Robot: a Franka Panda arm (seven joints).
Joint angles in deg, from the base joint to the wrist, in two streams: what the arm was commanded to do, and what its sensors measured. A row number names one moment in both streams.
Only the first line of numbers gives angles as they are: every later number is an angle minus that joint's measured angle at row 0.
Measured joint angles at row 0:
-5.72, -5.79, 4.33, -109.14, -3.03, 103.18, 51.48
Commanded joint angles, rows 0 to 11:
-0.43, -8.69, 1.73, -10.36, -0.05, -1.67, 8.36
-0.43, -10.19, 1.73, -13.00, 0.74, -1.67, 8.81
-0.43, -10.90, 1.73, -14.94, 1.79, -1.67, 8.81
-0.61, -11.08, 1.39, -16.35, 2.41, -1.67, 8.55
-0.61, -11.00, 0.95, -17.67, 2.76, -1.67, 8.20
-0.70, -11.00, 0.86, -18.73, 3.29, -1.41, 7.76
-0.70, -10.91, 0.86, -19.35, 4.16, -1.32, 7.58
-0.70, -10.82, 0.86, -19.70, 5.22, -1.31, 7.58
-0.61, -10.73, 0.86, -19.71, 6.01, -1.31, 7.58
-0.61, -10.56, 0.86, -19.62, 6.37, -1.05, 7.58
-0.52, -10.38, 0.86, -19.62, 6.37, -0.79, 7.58
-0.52, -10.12, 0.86, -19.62, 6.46, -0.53, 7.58
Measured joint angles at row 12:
-0.35, -9.79, 0.70, -19.24, 5.23, -1.73, 7.79
